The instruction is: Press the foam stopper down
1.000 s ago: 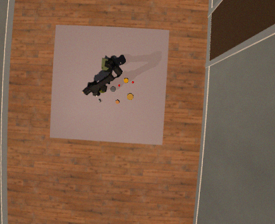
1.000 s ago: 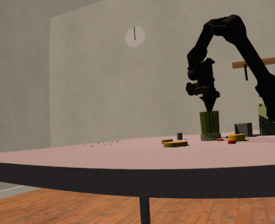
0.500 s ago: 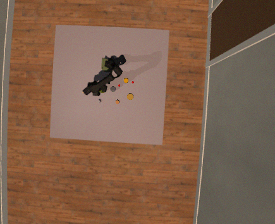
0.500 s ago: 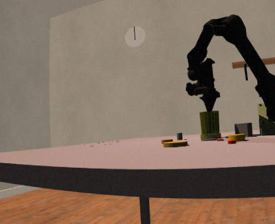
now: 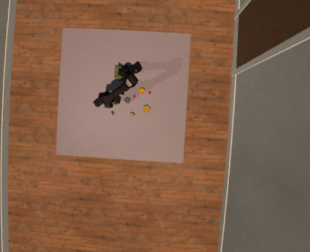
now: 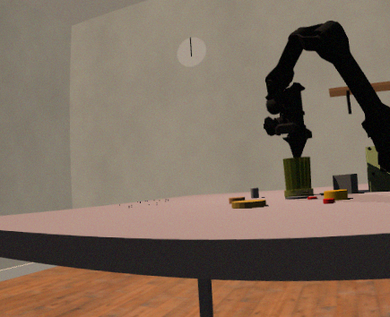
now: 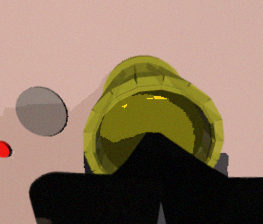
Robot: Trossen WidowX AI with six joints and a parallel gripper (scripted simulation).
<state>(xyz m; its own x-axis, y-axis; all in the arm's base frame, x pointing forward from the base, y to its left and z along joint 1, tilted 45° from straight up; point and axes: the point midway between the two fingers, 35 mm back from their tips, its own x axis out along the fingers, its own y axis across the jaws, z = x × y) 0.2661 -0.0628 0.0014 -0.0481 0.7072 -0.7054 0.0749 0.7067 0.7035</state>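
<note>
The foam stopper lies 5 cm below my hand. From my hand the other things lie so: grey block: 14 cm behind, 11 cm below, 6 cm to the left; grey disc: 13 cm below, 12 cm to the left, 1 cm behind; small grey cylinder: 14 cm ahead, 12 cm below, 1 cm to the right.
</note>
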